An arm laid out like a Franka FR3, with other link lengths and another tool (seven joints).
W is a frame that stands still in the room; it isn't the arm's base.
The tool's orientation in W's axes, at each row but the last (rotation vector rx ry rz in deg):
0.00 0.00 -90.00
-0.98 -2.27 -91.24
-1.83 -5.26 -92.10
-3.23 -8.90 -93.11
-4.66 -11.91 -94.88
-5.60 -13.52 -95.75
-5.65 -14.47 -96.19
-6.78 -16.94 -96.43
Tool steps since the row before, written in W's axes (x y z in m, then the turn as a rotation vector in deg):
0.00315 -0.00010 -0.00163 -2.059 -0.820 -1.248
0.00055 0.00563 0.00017 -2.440 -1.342 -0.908
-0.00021 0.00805 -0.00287 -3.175 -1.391 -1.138
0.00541 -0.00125 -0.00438 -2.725 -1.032 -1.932
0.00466 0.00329 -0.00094 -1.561 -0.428 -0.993
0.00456 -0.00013 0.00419 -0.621 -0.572 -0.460
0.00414 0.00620 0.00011 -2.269 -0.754 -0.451
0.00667 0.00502 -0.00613 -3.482 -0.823 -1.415
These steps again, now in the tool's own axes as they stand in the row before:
0.00010 0.00315 -0.00163 0.820 -2.059 -1.248
-0.00563 0.00043 0.00037 1.362 -2.424 -0.922
-0.00823 -0.00061 -0.00222 1.422 -3.165 -1.128
0.00033 0.00517 -0.00482 0.934 -2.788 -1.891
-0.00384 0.00427 -0.00065 0.396 -1.601 -0.942
0.00045 0.00494 0.00372 0.535 -0.604 -0.523
-0.00651 0.00346 0.00115 0.920 -2.213 -0.419
-0.00725 0.00527 -0.00520 0.912 -3.523 -1.250

